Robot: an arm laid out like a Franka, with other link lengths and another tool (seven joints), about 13 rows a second.
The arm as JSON. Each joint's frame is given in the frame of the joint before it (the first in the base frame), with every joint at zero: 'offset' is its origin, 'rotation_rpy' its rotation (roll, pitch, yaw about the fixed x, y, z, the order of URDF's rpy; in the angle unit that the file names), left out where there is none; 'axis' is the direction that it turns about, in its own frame. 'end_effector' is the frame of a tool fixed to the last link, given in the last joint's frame.
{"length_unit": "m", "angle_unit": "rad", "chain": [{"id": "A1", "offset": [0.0, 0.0, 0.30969], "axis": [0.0, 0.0, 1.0]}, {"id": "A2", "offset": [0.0, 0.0, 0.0], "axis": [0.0, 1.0, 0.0]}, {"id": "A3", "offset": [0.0, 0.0, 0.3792], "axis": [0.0, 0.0, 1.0]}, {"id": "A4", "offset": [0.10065, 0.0, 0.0], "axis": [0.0, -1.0, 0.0]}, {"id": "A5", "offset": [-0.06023, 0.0, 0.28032], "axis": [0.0, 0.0, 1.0]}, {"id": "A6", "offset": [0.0, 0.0, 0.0], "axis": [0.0, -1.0, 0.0]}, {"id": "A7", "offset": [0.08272, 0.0, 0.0], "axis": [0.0, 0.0, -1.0]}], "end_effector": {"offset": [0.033, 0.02, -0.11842], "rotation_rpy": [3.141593, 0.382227, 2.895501]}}
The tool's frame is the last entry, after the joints.
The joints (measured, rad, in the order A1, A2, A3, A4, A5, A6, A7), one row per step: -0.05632, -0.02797, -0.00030, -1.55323, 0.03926, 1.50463, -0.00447; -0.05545, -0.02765, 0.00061, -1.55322, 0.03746, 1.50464, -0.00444; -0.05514, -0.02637, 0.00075, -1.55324, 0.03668, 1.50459, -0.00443; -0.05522, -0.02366, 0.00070, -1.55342, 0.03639, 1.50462, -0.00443; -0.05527, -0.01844, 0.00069, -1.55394, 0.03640, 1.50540, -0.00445; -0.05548, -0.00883, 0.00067, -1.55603, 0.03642, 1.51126, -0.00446; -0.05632, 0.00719, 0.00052, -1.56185, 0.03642, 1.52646, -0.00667; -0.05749, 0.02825, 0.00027, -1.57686, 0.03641, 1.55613, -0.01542; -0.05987, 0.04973, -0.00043, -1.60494, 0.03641, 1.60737, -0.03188; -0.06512, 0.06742, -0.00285, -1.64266, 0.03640, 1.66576, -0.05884; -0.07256, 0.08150, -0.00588, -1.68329, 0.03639, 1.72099, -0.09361; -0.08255, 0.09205, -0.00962, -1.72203, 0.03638, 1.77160, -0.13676; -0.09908, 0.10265, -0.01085, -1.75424, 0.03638, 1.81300, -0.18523; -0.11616, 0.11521, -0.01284, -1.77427, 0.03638, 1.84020, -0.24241; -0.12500, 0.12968, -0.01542, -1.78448, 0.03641, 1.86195, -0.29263; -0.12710, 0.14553, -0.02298, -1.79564, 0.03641, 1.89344, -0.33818
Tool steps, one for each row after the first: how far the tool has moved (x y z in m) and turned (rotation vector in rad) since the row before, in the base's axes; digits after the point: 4 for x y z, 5 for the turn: 0.0001, 0.0006, -0.0002, -0.00180, 0.00040, 0.00167; 0.0004, 0.0001, -0.0006, -0.00071, 0.00139, 0.00041; 0.0009, -0.0001, -0.0014, -0.00013, 0.00287, -0.00014; 0.0018, -0.0001, -0.0026, 0.00029, 0.00495, -0.00007; 0.0037, -0.0003, -0.0048, 0.00035, 0.00583, -0.00043; 0.0066, -0.0008, -0.0084, 0.00047, 0.00655, 0.00066; 0.0090, -0.0011, -0.0131, 0.00072, 0.00607, 0.00624; 0.0101, -0.0018, -0.0163, 0.00052, -0.00228, 0.01149; 0.0080, -0.0038, -0.0176, 0.00056, -0.00396, 0.01714; 0.0052, -0.0050, -0.0174, 0.00077, -0.00179, 0.02228; 0.0028, -0.0063, -0.0153, 0.00080, -0.00288, 0.02758; 0.0016, -0.0083, -0.0138, 0.00143, -0.00038, 0.02920; 0.0011, -0.0088, -0.0115, 0.00239, 0.00320, 0.03709; 0.0024, -0.0051, -0.0094, 0.00194, 0.00102, 0.03799; 0.0036, -0.0045, -0.0096, -0.00034, -0.00596, 0.03486
